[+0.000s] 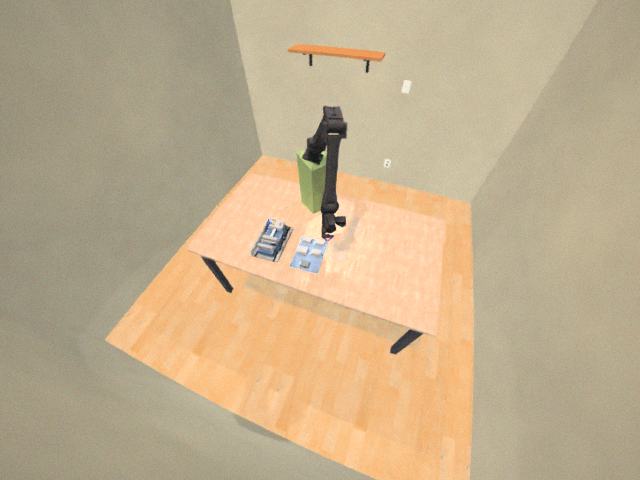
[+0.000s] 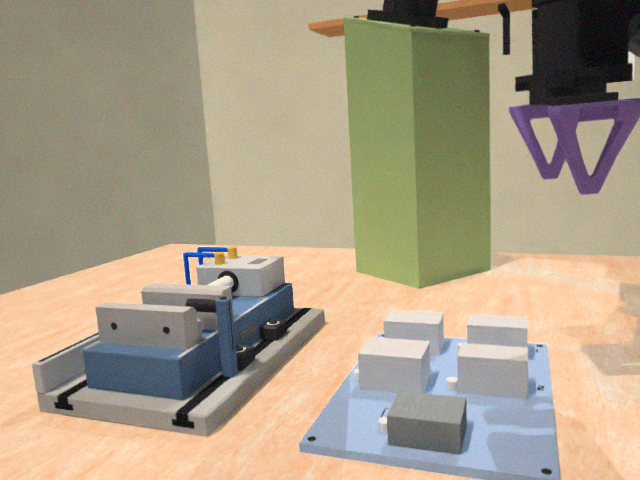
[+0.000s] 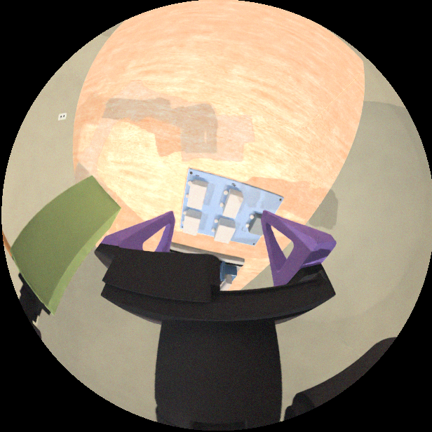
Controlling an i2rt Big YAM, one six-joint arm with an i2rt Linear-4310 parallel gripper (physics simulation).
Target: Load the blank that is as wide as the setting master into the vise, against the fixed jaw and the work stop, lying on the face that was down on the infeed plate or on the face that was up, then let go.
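Frame: origin at the arm's base, x ahead, y left, z up, level; millimetres.
Where they show: gripper, between the fingertips: [image 1: 327, 234] [image 2: 567, 185]; arm's base, origin of its link: [image 1: 312, 157] [image 2: 407, 23].
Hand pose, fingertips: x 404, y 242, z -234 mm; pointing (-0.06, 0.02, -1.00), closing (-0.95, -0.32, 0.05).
Things, the pixels of their centre, and the offset from my fingertips. "*": a spot on its surface instead.
- blue infeed plate, middle of its body: [image 2: 443, 389] [image 1: 309, 253] 185 mm down, 54 mm ahead, 105 mm right
- dark grey block, middle of its body: [image 2: 427, 420] [image 1: 305, 263] 168 mm down, 145 mm ahead, 99 mm right
- vise, middle of its body: [image 2: 200, 319] [image 1: 271, 237] 139 mm down, 45 mm ahead, 380 mm right
- blue upright post, middle of its body: [image 2: 226, 337] 130 mm down, 111 mm ahead, 302 mm right
- grey side rail, a spot on its surface: [image 2: 64, 364] * 151 mm down, 171 mm ahead, 456 mm right
Four light grey blanks sit in two rows on the blue infeed plate [image 1: 314, 266] [image 2: 341, 418] [image 3: 215, 186]: back left [image 2: 413, 330], back right [image 2: 497, 330], front left [image 2: 393, 365] and front right [image 2: 492, 370]. A dark grey block [image 1: 305, 264] [image 2: 426, 422] [image 3: 257, 223], possibly the setting master, sits at the plate's front. Their widths are hard to compare. The vise [image 1: 271, 240] [image 2: 134, 369] [image 3: 228, 271] has a holed grey jaw [image 2: 144, 325], a rod-driven jaw [image 2: 186, 293] and a blue upright post [image 2: 226, 335]. No blank shows between the jaws. My gripper [image 1: 326, 236] [image 2: 569, 184] [image 3: 217, 215] is open and empty, high above the plate's back right side.
The green pedestal [image 1: 312, 186] [image 2: 417, 155] [image 3: 65, 240] carries the arm behind the vise and plate. Blue hoses [image 2: 186, 268] rise at the vise's back end. A grey side rail [image 2: 64, 364] runs along its left. An orange shelf [image 1: 336, 52] hangs on the wall.
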